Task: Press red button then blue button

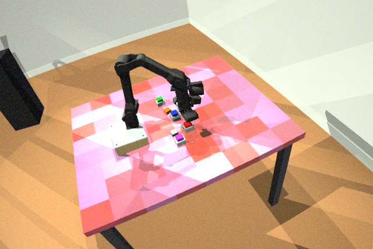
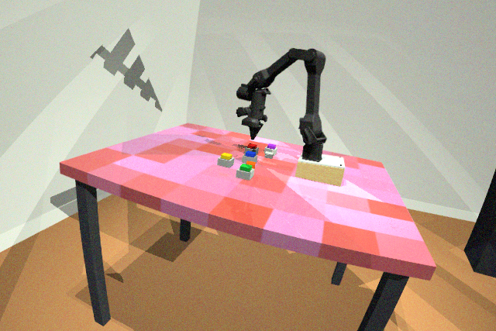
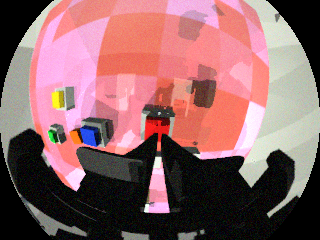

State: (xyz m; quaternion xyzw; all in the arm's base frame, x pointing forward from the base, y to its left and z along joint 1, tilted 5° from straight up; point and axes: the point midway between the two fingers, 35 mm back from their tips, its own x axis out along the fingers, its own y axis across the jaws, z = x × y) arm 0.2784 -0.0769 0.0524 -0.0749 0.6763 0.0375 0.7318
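Now: the red button 30 mm below my gripper tip. Round my gripper tip: purple button 60 mm behind, 70 mm to the right, 30 mm below; then dark block 80 mm behind, 10 mm to the right, 50 mm below; then blue button 50 mm behind, 110 mm to the left, 30 mm below.
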